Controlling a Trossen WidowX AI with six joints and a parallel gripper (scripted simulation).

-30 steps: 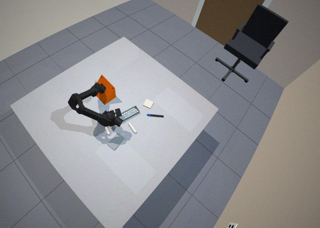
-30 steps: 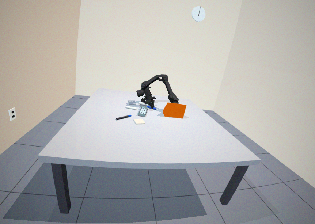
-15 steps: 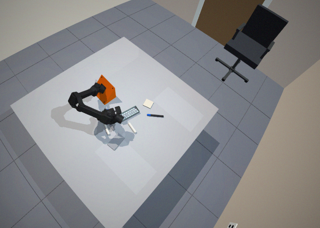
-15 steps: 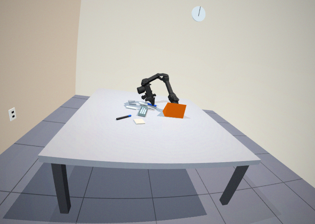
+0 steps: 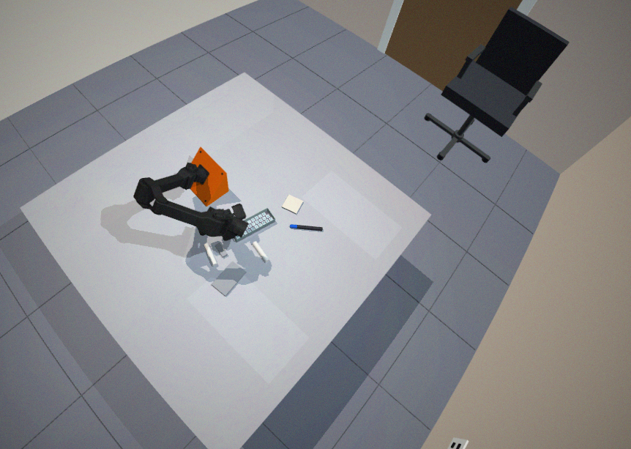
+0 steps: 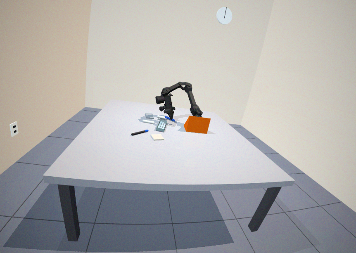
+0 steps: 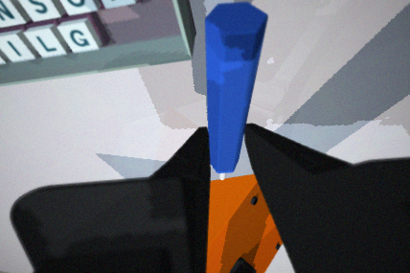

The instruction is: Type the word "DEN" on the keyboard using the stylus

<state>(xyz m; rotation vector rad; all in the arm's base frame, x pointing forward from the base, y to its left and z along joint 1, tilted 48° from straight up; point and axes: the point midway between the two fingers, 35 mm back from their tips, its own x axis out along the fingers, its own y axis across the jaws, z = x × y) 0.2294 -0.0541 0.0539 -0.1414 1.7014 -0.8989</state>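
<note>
Right now the blue stylus is 20 mm behind my gripper tip and 10 mm to the left of it. Also, from my gripper tip: grey pad (190 mm ahead, 130 mm to the right, 40 mm below); cream notepad (130 mm ahead, 290 mm to the left, 40 mm below).
</note>
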